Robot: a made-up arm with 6 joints. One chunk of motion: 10 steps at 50 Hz.
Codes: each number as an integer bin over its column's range. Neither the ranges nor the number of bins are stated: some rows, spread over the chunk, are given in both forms.
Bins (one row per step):
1: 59 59 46 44 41 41
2: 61 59 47 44 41 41
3: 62 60 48 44 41 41
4: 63 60 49 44 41 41
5: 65 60 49 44 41 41
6: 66 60 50 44 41 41
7: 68 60 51 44 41 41
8: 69 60 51 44 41 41
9: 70 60 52 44 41 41
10: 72 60 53 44 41 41
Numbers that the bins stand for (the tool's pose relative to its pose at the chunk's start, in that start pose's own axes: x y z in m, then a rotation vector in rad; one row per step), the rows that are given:
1: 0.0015 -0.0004 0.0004 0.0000 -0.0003 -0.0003
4: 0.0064 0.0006 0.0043 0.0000 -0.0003 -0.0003
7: 0.0124 0.0006 0.0070 0.0000 -0.0003 -0.0003
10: 0.0173 0.0006 0.0096 0.0000 -0.0003 -0.0003
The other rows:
2: 0.0039 -0.0004 0.0017 0.0000 -0.0003 -0.0003
3: 0.0052 0.0006 0.0030 0.0000 -0.0003 -0.0003
5: 0.0088 0.0006 0.0043 0.0000 -0.0003 -0.0003
6: 0.0100 0.0006 0.0057 0.0000 -0.0003 -0.0003
8: 0.0136 0.0006 0.0070 0.0000 -0.0003 -0.0003
9: 0.0148 0.0006 0.0083 0.0000 -0.0003 -0.0003

